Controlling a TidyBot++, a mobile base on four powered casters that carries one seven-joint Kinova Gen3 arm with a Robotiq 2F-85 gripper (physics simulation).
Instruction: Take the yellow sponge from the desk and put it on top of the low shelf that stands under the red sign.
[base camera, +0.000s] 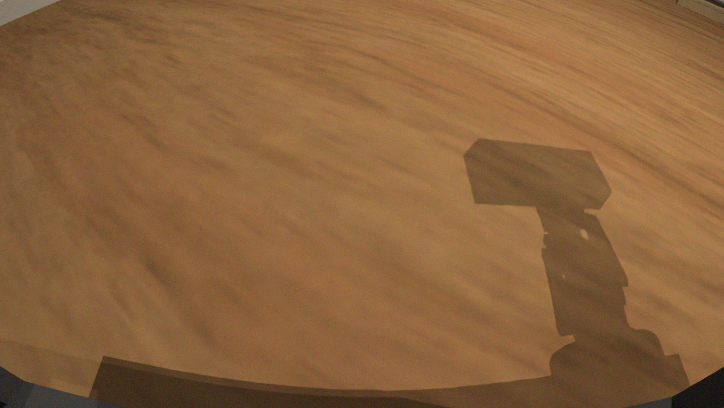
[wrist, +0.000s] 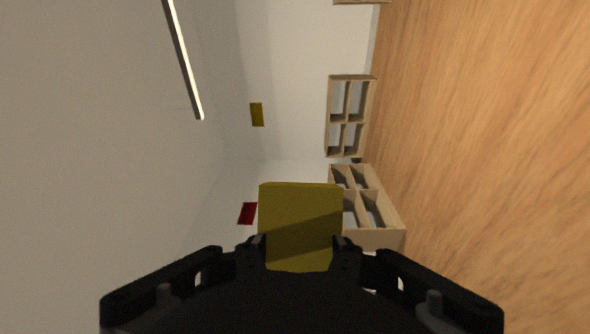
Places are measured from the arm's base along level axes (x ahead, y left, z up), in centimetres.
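Where they show: gripper, between the fingertips: (wrist: 299, 242).
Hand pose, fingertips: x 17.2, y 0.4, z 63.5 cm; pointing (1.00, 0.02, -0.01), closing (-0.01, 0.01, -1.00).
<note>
After its pixels a point has its place.
My gripper (wrist: 299, 242) {x 17.2, y 0.3, z 63.5 cm} is shut on the yellow sponge (wrist: 301, 207) {x 15.5, y -2.8, z 63.3 cm}, which sticks out beyond the fingertips in the wrist view. This view is turned sideways, with the floor at the right. The red sign (wrist: 247, 213) {x 273.1, y 53.0, z 135.6 cm} is on the wall just left of the sponge. The low wooden shelf (wrist: 377, 238) {x 208.7, y 65.0, z -14.2 cm} under that sign stands on the floor to the right of the sponge, some way off. The sponge and gripper hide part of it. The desk does not show in either view.
A second wooden shelf (wrist: 352, 77) {x 279.3, y -132.3, z -9.2 cm} stands against the wall under a yellow sign (wrist: 256, 114) {x 334.5, y -97.9, z 136.1 cm}. A small dark thing (wrist: 355, 160) is between the two shelves. A wooden edge (wrist: 362, 1) {x 219.9, y -191.4, z -6.8 cm} shows at the top. In the base view, the arm's shadow (base camera: 537, 172) {x 50.9, y -24.9, z -39.6 cm} falls on the wooden floor (base camera: 303, 202) {x 43.9, y 5.5, z -39.6 cm}.
</note>
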